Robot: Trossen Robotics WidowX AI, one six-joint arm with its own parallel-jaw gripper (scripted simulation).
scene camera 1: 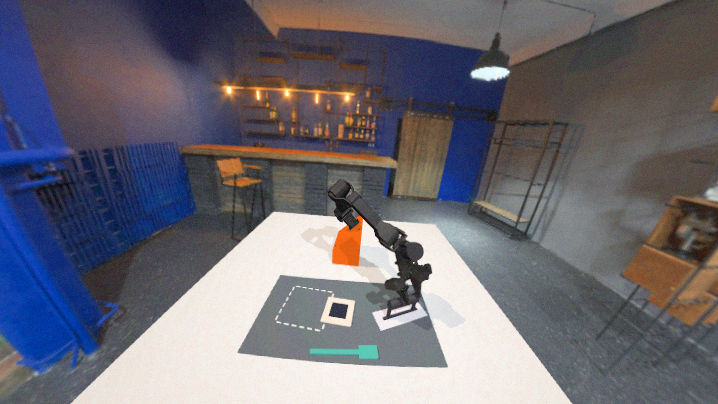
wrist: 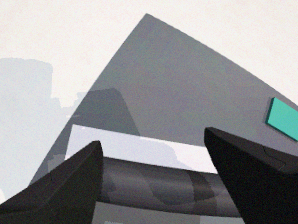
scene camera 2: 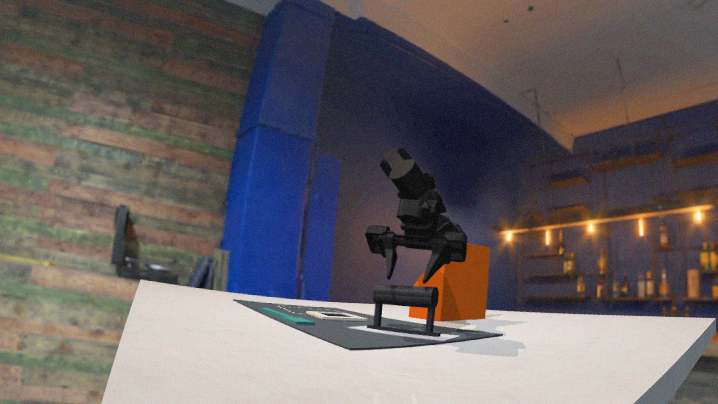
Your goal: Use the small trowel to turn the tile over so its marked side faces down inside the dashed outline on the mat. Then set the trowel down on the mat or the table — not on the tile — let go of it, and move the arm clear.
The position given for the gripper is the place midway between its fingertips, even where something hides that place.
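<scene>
Open and holding nothing, the gripper (scene camera 2: 405,280) appears in scene camera 2. Scene camera 1 shows the gripper (scene camera 1: 413,301) too, and so does the wrist view, with the gripper (wrist: 153,141). The scene also has a tile (scene camera 1: 337,311), and in the wrist view the tile is out of frame.
</scene>
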